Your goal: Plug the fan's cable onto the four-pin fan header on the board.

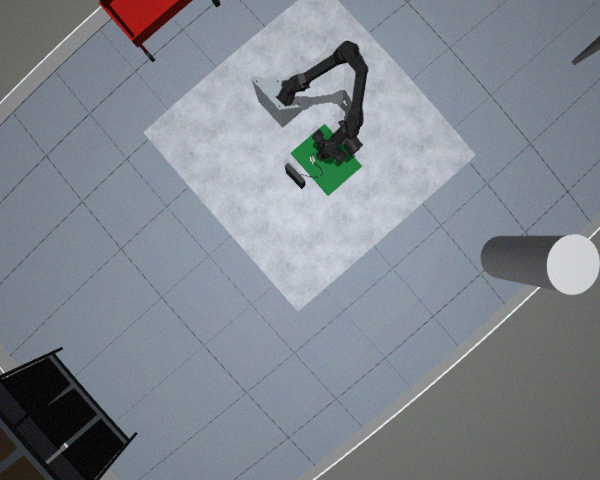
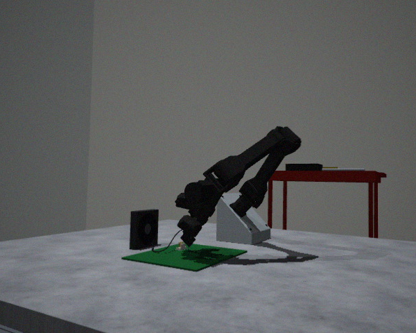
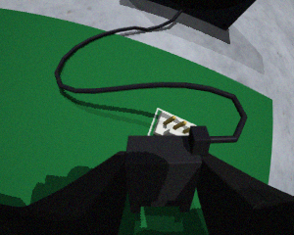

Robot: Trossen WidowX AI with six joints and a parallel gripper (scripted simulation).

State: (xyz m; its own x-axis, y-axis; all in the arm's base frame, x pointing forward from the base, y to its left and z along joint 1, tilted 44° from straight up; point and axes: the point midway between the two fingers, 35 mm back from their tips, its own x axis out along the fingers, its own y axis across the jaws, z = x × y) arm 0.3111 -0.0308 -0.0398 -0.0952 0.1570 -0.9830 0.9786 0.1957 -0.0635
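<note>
The four-pin header lies 20 mm behind my gripper tip, 20 mm to the right of it and 50 mm below it. From my gripper tip the other things lie so: black plug 10 mm to the left; black fan 20 mm behind, 150 mm to the right, 10 mm above; green board 30 mm ahead, 30 mm to the left, 60 mm below.
</note>
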